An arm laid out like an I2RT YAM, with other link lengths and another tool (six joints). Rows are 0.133 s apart.
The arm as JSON. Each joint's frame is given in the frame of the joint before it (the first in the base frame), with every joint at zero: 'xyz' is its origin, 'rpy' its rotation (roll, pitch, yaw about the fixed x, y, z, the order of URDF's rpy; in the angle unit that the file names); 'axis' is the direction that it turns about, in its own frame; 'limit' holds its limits. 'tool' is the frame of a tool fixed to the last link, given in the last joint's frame.
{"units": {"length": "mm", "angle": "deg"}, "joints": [
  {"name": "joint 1", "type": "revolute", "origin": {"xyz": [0.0, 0.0, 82.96], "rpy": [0.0, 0.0, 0.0]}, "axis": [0.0, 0.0, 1.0], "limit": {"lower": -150.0, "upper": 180.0}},
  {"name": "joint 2", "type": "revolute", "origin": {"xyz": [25.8, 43.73, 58.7], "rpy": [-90.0, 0.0, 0.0]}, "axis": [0.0, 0.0, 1.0], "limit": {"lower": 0.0, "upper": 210.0}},
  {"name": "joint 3", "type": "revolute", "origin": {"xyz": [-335.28, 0.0, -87.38], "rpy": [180.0, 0.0, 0.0]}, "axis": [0.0, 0.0, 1.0], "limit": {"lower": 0.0, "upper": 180.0}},
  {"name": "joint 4", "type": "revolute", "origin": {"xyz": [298.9, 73.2, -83.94], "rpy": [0.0, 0.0, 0.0]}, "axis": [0.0, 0.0, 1.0], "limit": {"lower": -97.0, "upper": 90.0}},
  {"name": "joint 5", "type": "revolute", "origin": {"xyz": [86.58, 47.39, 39.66], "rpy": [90.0, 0.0, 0.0]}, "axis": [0.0, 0.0, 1.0], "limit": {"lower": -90.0, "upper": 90.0}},
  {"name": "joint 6", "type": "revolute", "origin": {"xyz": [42.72, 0.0, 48.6], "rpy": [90.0, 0.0, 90.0]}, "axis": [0.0, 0.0, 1.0], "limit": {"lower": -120.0, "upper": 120.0}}
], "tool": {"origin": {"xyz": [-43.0, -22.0, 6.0], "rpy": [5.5, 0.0, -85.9]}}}
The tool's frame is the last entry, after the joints.
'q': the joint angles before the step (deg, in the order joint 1, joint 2, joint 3, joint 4, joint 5, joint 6). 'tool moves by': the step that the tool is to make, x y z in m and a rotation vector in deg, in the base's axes. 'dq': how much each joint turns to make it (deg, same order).
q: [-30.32 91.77 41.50 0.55 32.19 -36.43]
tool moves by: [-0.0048 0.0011 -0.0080 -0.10 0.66 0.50]
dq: [-0.24 0.29 -1.47 1.77 -0.16 -0.98]
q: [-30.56 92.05 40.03 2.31 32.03 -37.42]
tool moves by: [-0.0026 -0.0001 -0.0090 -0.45 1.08 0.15]
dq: [-0.10 0.89 -1.01 1.70 0.56 -0.94]
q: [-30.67 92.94 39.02 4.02 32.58 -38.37]
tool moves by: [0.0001 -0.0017 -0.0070 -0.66 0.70 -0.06]
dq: [-0.08 1.12 -0.44 1.69 0.70 -0.73]
